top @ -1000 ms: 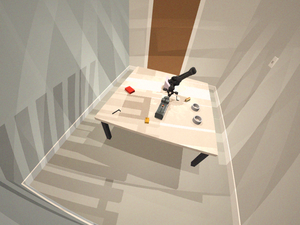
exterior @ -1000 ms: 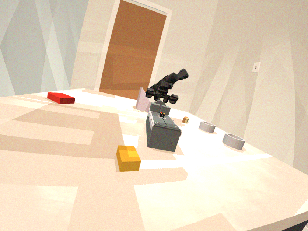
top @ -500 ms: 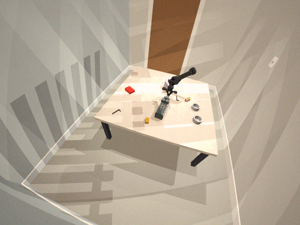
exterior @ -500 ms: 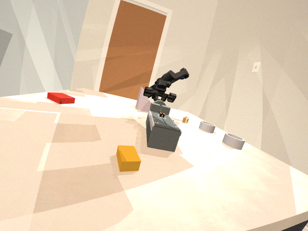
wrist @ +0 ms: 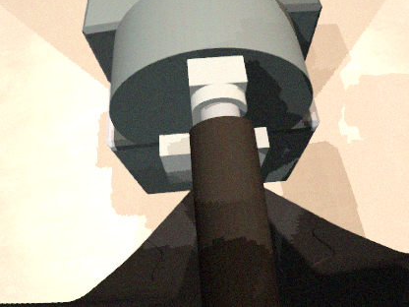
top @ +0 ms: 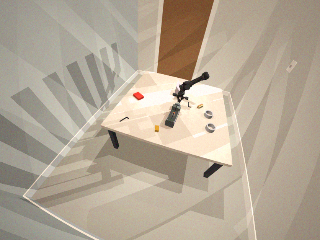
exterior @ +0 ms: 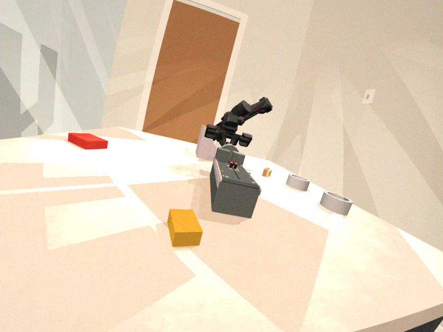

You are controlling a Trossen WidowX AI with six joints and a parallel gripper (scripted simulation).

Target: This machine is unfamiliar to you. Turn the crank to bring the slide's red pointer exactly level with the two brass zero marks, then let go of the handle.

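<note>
The red pointer is 16 cm ahead of my gripper tip, 2 cm to the right of it and 1 cm below it. The rest, counted from my gripper tip: dark brown crank handle: 3 cm above, 2 cm behind; yellow block: 36 cm ahead, 15 cm to the right, 8 cm below; tan block: 28 cm to the left, 14 cm behind, 7 cm below.
</note>
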